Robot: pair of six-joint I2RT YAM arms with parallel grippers.
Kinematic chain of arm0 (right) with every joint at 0, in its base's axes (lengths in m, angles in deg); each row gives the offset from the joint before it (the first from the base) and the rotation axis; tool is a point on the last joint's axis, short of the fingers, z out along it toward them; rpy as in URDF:
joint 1: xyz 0 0 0.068 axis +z
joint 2: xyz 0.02 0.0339 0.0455 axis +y
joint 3: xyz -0.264 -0.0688 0 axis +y
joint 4: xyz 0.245 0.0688 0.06 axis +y
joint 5: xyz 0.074 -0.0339 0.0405 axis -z
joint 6: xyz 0.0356 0 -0.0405 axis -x
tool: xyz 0 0 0 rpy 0 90 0
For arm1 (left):
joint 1: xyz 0 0 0.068 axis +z
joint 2: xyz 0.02 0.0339 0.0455 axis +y
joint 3: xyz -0.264 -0.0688 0 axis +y
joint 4: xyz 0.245 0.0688 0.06 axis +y
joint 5: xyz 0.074 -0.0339 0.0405 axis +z
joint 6: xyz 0.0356 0 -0.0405 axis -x
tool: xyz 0 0 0 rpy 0 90 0
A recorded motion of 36 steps. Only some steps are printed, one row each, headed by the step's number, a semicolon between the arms.
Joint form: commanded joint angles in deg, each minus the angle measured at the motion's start. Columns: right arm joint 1, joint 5, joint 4, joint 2, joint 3, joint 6; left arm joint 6, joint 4, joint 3, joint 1, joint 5, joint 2.
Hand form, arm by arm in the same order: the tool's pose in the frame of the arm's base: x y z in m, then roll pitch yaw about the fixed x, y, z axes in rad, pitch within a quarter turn. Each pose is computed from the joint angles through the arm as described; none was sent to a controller.
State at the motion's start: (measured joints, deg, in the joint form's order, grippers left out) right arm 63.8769 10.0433 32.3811 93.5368 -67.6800 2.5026; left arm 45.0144 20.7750 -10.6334 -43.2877 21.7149 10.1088
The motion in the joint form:
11: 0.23 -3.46 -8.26 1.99 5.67 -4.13; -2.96 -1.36 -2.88 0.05 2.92 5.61
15: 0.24 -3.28 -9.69 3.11 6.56 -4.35; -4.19 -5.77 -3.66 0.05 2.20 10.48
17: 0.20 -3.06 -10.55 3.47 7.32 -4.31; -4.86 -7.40 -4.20 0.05 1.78 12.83
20: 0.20 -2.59 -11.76 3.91 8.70 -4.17; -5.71 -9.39 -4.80 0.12 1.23 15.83
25: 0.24 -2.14 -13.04 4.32 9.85 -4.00; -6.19 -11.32 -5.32 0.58 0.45 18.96
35: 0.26 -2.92 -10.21 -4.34 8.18 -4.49; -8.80 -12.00 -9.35 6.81 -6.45 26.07
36: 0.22 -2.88 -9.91 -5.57 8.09 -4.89; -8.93 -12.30 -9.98 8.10 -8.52 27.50
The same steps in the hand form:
11: 0.1527 0.3053 0.1986 -3.0447 0.5678 -2.0562; 0.0917 -0.0658 0.1964 -2.1531 0.9160 -2.3485
15: 0.1532 0.3062 0.1892 -3.0435 0.5582 -2.0603; 0.0989 -0.0732 0.2004 -2.1592 0.9295 -2.3722
17: 0.1533 0.3055 0.1842 -3.0390 0.5537 -2.0601; 0.1023 -0.0767 0.2022 -2.1731 0.9363 -2.3941
20: 0.1526 0.3033 0.1761 -3.0289 0.5430 -2.0569; 0.1069 -0.0812 0.2035 -2.1964 0.9443 -2.4256
25: 0.1519 0.3019 0.1694 -3.0191 0.5380 -2.0527; 0.1122 -0.0853 0.2036 -2.2223 0.9445 -2.4541
35: 0.1463 0.2917 0.2222 -3.0444 0.6694 -2.0661; 0.1319 -0.0859 0.2129 -2.3109 0.9224 -2.5443
36: 0.1454 0.2893 0.2289 -3.0505 0.6878 -2.0764; 0.1361 -0.0860 0.2136 -2.3175 0.9066 -2.5606

